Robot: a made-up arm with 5 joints.
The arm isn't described. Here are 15 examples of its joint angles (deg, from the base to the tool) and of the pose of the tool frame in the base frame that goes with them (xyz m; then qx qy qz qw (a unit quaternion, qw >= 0)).
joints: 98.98 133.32 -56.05 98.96 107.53
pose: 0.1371 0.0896 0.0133 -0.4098 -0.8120 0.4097 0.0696
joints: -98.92 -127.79 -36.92 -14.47 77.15
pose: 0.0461 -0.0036 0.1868 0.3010 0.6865 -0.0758 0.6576
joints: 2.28 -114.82 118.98 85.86 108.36
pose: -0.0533 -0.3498 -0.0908 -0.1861 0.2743 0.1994 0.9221
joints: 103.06 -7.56 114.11 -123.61 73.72
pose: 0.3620 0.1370 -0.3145 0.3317 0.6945 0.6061 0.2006
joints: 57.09 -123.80 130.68 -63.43 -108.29
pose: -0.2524 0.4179 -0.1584 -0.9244 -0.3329 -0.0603 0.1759
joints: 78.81 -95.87 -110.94 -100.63 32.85
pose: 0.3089 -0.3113 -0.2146 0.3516 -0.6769 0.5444 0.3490
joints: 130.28 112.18 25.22 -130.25 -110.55
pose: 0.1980 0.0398 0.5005 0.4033 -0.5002 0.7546 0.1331
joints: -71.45 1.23 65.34 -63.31 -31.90
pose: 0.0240 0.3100 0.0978 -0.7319 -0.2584 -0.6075 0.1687
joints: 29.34 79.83 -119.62 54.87 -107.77
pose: 0.1705 -0.7364 -0.1673 0.0458 -0.2226 -0.1085 0.9678
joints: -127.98 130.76 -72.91 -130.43 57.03
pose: 0.2155 -0.2110 0.3580 0.2796 0.6861 0.0972 0.6646
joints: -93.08 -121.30 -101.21 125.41 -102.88
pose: -0.0433 0.2286 0.9056 -0.3202 -0.6829 0.4904 0.4367
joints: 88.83 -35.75 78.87 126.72 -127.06
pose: 0.0989 0.1545 0.3991 -0.3135 -0.6923 0.2545 0.5980
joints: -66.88 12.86 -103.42 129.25 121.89
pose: -0.0558 -0.1560 0.3514 0.8019 0.1668 0.4805 0.3135
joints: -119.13 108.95 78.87 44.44 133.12
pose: -0.1269 0.2952 0.0760 0.3624 0.3083 -0.8416 0.2557
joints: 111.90 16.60 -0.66 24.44 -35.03
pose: -0.2062 0.3948 -0.1309 0.9083 0.1731 -0.2022 0.3228
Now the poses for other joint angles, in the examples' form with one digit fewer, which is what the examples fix.
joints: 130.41 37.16 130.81 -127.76 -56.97
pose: 0.483 -0.264 -0.396 -0.096 0.804 0.202 0.551
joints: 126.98 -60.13 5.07 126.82 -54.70
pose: -0.447 -0.222 0.193 -0.396 -0.768 -0.197 0.463
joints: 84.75 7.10 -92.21 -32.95 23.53
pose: 0.083 -0.183 -0.168 0.127 -0.678 0.459 0.560
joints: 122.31 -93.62 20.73 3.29 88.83
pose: 0.008 0.187 0.129 -0.714 0.041 -0.694 0.086
